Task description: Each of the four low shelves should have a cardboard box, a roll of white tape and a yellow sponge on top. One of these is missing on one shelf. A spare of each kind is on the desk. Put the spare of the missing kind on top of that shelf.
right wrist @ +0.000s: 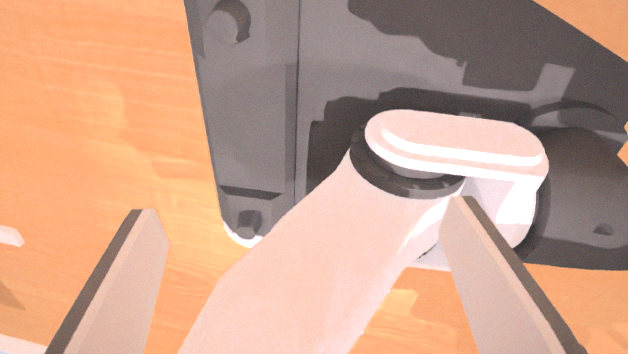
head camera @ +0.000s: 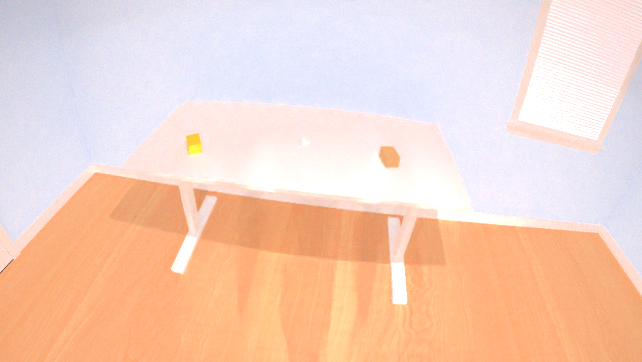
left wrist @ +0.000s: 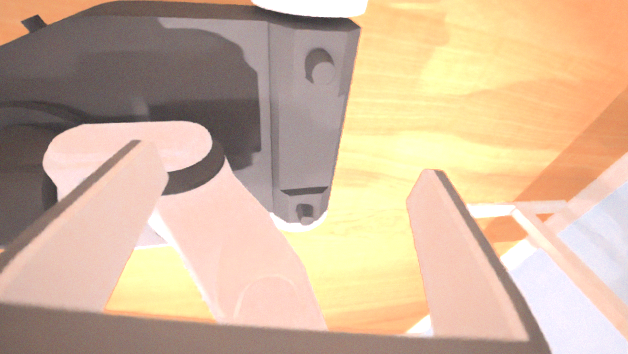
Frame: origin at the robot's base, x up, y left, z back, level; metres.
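Seen in the pictures: left gripper, between the fingertips: (left wrist: 290, 172); right gripper, between the fingertips: (right wrist: 305, 220).
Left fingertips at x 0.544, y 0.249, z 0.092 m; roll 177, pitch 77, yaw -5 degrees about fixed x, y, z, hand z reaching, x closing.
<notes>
Offsets run from my left fingertips to a thing's middle. Level surfaces: height alone.
In the head view a yellow sponge @(dx +0.199, dy +0.248, dz -1.223 m) (head camera: 194, 144) lies on the left part of the white desk @(dx +0.176 m) (head camera: 240, 117). A small white thing, the roll of tape @(dx +0.188, dy -0.254, dz -1.305 m) (head camera: 304, 142), is near the desk's middle and is hard to make out against the bright top. A brown cardboard box @(dx +0.201, dy -0.612, dz -1.179 m) (head camera: 389, 157) stands on the right part. The low shelves do not show in these views. My left gripper (left wrist: 290, 172) is open and empty, low beside my own base. My right gripper (right wrist: 305, 220) is open and empty on the other side of the base. Both are away from the desk's objects.
The desk's legs (head camera: 190, 210) (head camera: 406, 235) and long feet stand on the wooden floor @(dx -0.544 m) (head camera: 300, 300). A pale blue wall (head camera: 300, 50) is behind the desk, with a window (head camera: 570, 75) at the right. My dark base (left wrist: 305, 110) (right wrist: 250, 110) shows in both wrist views.
</notes>
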